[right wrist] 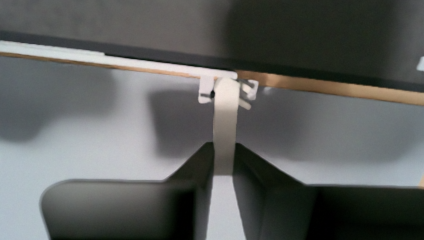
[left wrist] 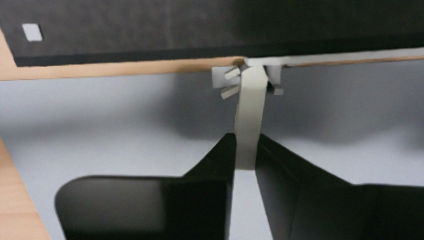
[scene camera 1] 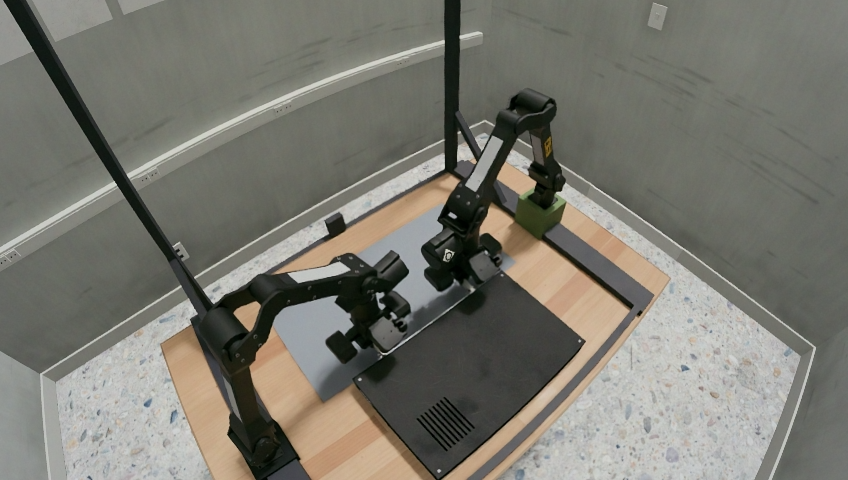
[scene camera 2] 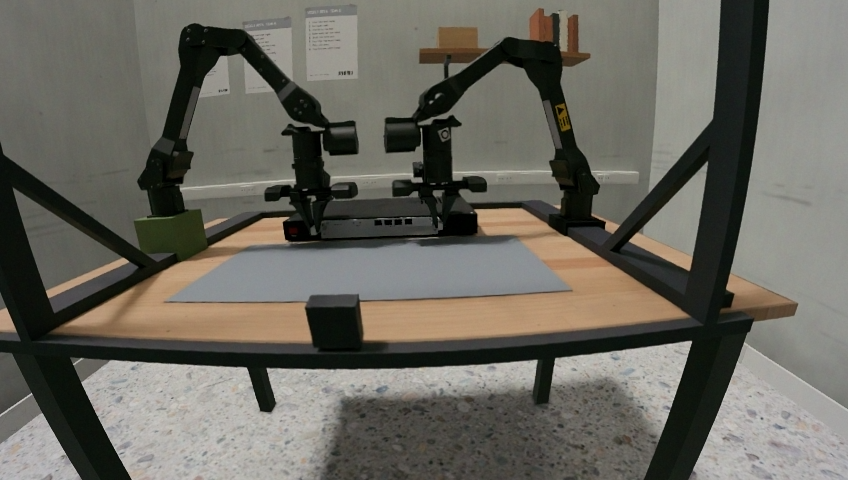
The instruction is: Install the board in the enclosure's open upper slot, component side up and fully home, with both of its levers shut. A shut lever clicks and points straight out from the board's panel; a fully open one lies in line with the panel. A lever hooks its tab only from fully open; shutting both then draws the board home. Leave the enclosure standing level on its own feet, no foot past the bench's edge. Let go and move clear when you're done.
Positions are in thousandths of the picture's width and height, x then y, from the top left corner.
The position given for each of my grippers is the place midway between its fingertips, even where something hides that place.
Labels:
my left gripper: left wrist 574,590; scene camera 1 545,589; scene camera 2 371,484; not seen in the right wrist view (out of frame)
my right gripper: right wrist 525,627; scene camera 1 440,718; scene camera 2 518,474; not seen in the left wrist view (out of frame)
black enclosure: right wrist 871,210; left wrist 96,169; scene camera 1 532,805; scene camera 2 547,457

